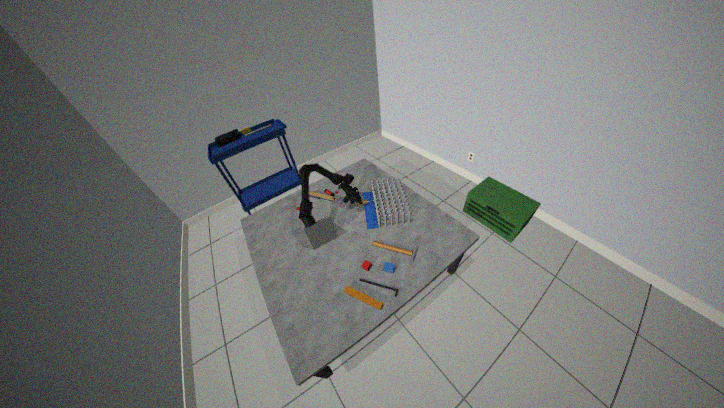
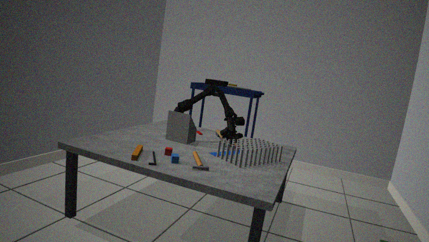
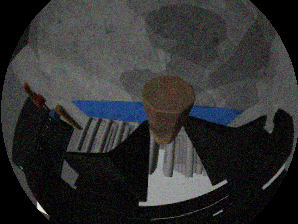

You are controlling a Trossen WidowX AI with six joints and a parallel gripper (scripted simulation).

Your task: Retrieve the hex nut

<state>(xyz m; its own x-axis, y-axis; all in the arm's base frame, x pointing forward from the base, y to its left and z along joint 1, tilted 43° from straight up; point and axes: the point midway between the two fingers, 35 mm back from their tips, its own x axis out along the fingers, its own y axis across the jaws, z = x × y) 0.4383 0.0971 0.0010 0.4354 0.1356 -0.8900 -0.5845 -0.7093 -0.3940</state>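
The blue taped strip lies 20 mm ahead of my gripper tip, 70 mm to the right of it and 40 mm below it. From my gripper tip the other things lie so: blue cube: 230 mm behind, 520 mm to the right, 20 mm below; then orange bar: 450 mm behind, 550 mm to the right, 20 mm below; then red cube: 320 mm behind, 420 mm to the right, 20 mm below.
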